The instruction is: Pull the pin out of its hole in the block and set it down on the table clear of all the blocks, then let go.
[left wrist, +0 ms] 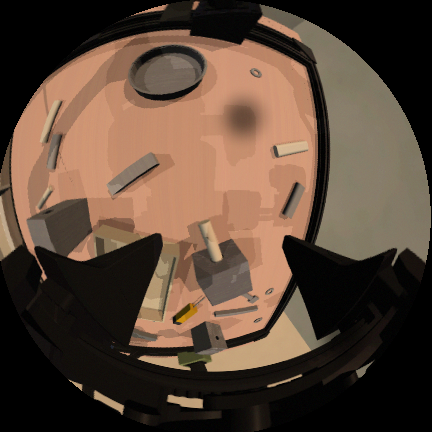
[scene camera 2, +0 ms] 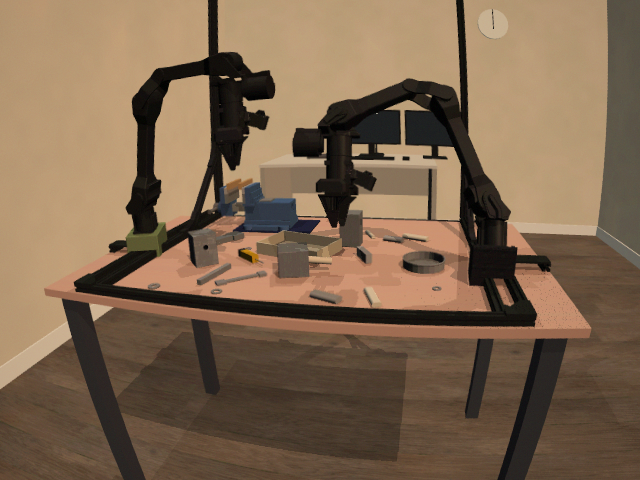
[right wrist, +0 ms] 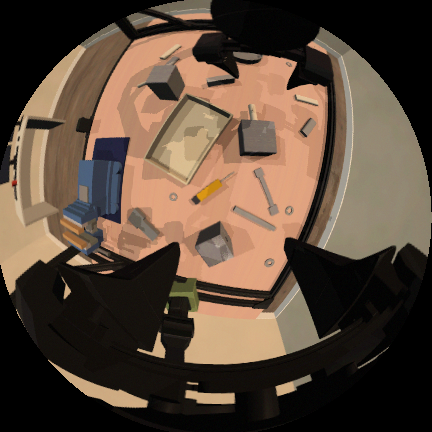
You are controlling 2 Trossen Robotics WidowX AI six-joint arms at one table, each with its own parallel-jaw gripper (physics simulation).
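Places are measured from the left arm's base along level axes (x ahead, y left, z up), in metres.
Pixels of known places: left gripper, between the fingertips: [left wrist: 224, 241] [scene camera 2: 338, 226] [right wrist: 262, 81]; right gripper, between the fingertips: [scene camera 2: 235, 168] [right wrist: 233, 246]; left arm's base, origin of its link: [scene camera 2: 492, 249]; right arm's base, origin of its link: [left wrist: 195, 363] [scene camera 2: 145, 229] [right wrist: 178, 302].
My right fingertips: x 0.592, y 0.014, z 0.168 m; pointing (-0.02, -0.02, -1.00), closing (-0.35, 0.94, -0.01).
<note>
Ahead of a thing's pixels: the offset from my right fingertips to its top centre. "spot": to the spot under its first point.
A cream pin @[dx -0.189, dy +0.006, dz -0.199 m] [scene camera 2: 321, 259] [left wrist: 210, 241] [right wrist: 252, 111] sticks out sideways from a face of a grey block @[dx -0.144, dy +0.024, dz -0.178 m] [scene camera 2: 293, 261] [left wrist: 223, 280] [right wrist: 257, 138]; its inner end is hidden in the block. My left gripper [scene camera 2: 334, 225] [left wrist: 224, 241] [right wrist: 262, 81] is open and empty, pointing down, above the table and apart from the pin. My right gripper [scene camera 2: 233, 167] [right wrist: 233, 246] is open and empty, high above the table at the left of the scene view.
Two other grey blocks @[dx +0.104, dy +0.013, dz -0.158 m] [scene camera 2: 203, 248] @[dx -0.226, dy -0.209, dz -0.148 m] [scene camera 2: 352, 227] stand at the left and the back. A shallow tray @[spot: dx -0.037, dy -0.077, dz -0.222 m] [scene camera 2: 267, 249] is behind the pin's block. A round dish @[dx -0.434, dy -0.072, dz -0.217 m] [scene camera 2: 423, 262], a yellow screwdriver @[dx -0.013, dy -0.029, dz -0.220 m] [right wrist: 208, 191], a blue vise [scene camera 2: 271, 212] and loose bars lie around.
</note>
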